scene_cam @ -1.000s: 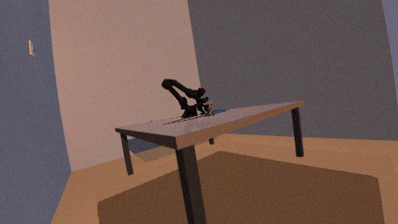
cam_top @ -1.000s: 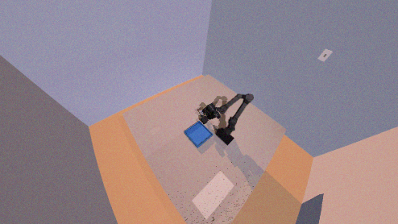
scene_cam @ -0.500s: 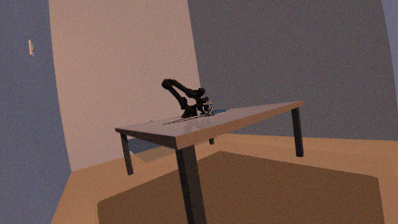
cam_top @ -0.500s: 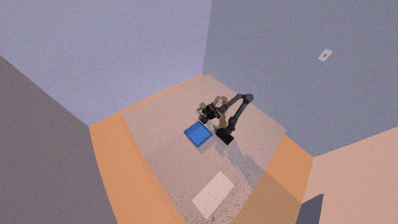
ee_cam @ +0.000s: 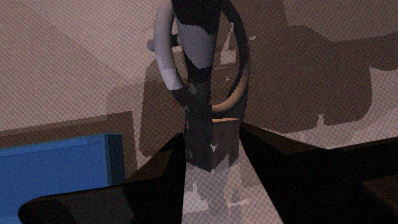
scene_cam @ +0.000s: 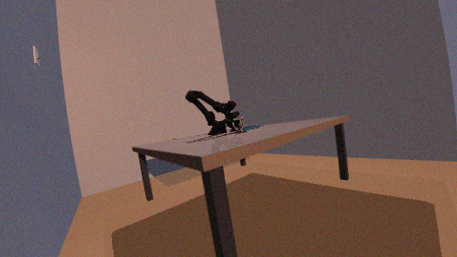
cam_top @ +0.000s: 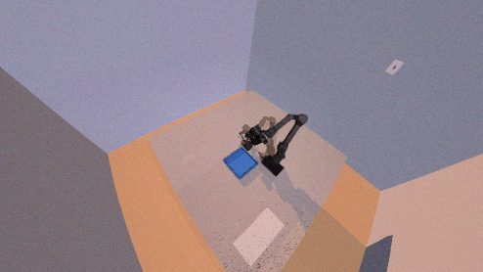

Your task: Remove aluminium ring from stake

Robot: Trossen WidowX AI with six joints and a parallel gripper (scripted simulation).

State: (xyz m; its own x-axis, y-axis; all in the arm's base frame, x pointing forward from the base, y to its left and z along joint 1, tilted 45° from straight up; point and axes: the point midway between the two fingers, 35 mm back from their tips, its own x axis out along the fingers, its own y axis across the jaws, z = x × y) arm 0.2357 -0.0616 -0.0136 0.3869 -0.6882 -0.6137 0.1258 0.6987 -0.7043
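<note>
My gripper tip is 4 cm short of the aluminium ring, 1 cm to the left of it and 1 cm below it. Also, from my gripper tip: blue tray: 18 cm to the left, 6 cm behind, 1 cm below.
</note>
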